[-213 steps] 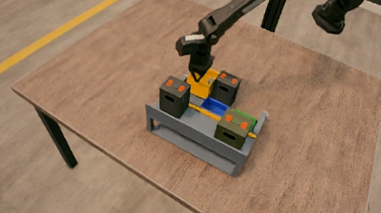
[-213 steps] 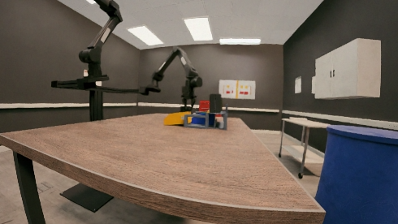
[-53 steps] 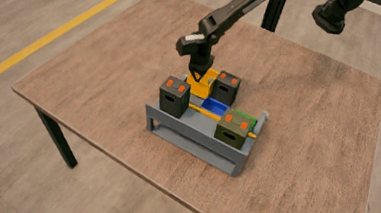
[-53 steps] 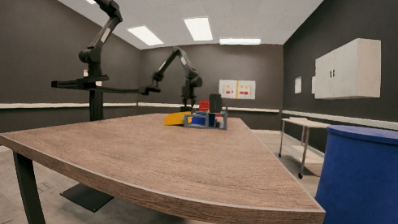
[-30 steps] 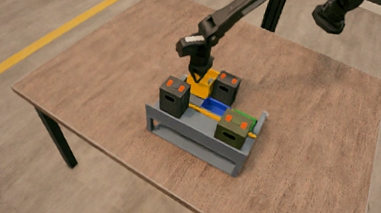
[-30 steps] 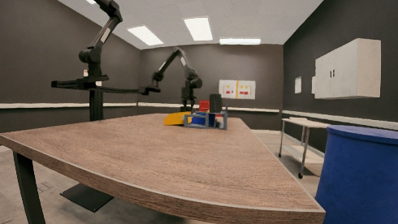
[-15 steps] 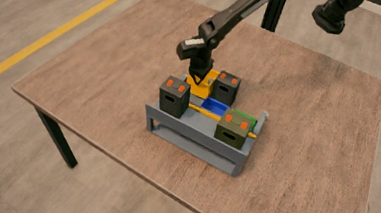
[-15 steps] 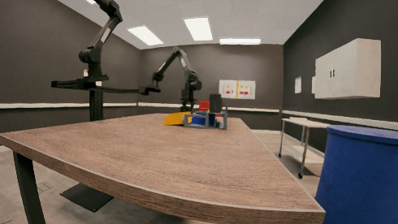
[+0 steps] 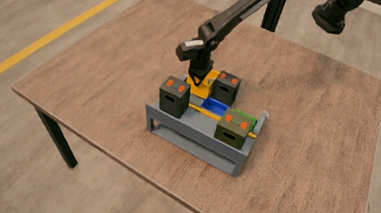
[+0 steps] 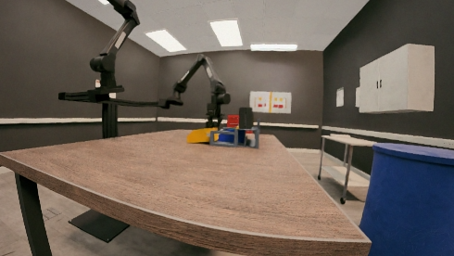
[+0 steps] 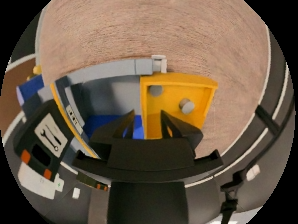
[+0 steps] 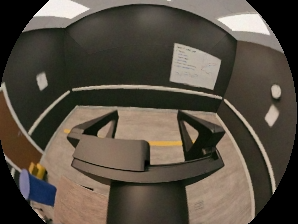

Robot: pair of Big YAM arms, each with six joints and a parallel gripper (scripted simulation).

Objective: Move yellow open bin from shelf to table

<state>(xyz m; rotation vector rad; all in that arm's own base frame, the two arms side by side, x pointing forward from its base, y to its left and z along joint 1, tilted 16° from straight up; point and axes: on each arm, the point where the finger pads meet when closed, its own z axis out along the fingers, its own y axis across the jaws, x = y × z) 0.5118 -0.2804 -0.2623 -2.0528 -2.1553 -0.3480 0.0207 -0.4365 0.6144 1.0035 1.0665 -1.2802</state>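
Now: left hand 70 mm past the yellow open bin, 10 mm to the left of it and 40 mm above it. From my left hand the other things lie so: grey shelf (110 mm ahead, 120 mm to the left, 20 mm below); dark lidded bin (60 mm behind, 100 mm to the left, 30 mm below).
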